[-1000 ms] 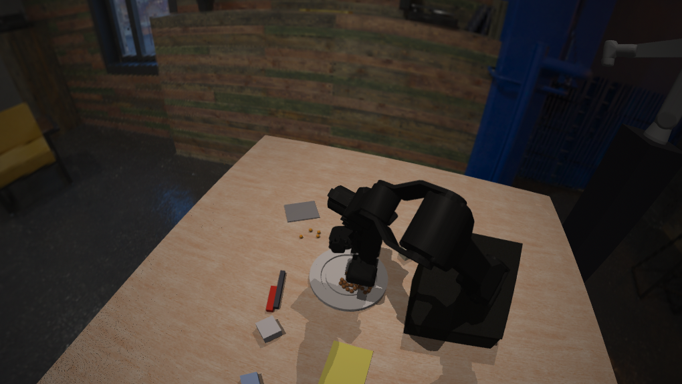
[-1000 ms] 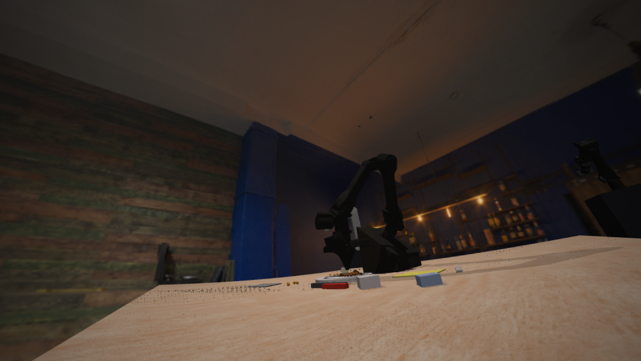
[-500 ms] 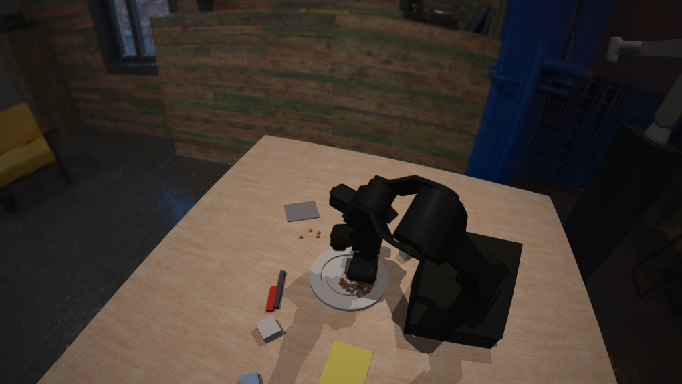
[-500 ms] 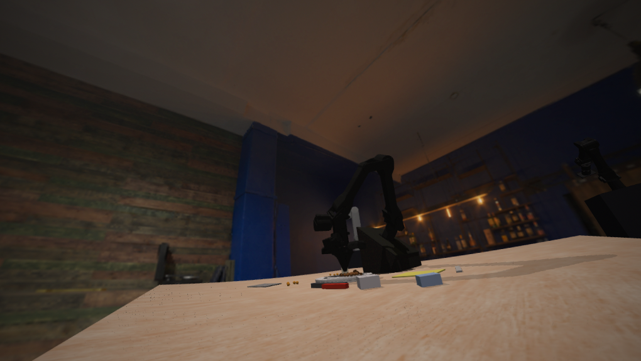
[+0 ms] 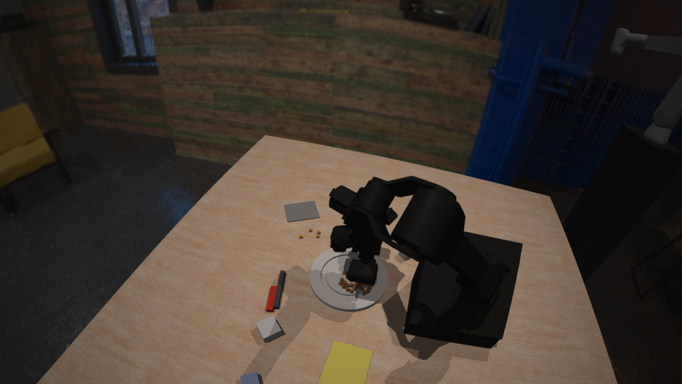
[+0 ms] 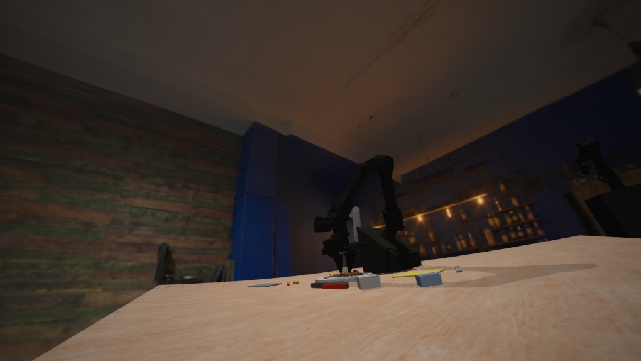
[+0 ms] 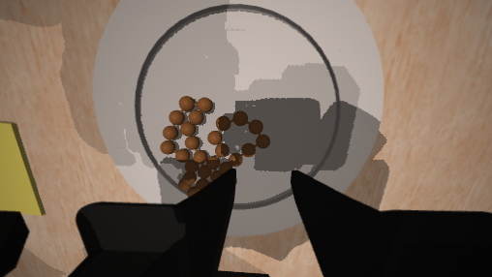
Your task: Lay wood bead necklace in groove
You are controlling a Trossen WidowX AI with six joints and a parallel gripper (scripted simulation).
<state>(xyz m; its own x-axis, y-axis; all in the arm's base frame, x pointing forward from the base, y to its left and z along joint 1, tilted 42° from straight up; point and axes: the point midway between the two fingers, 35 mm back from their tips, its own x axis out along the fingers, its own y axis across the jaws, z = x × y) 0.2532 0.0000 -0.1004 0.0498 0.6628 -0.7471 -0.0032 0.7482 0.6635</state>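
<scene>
The round white bead board lies 3 cm ahead of my gripper tip, 2 cm to the left of it and 1 cm below it. Round my gripper tip: dark bar 19 cm ahead, 12 cm to the left, 2 cm below; yellow sheet 1 cm behind, 26 cm to the left, 2 cm below; pale cube 11 cm behind, 10 cm to the right.
</scene>
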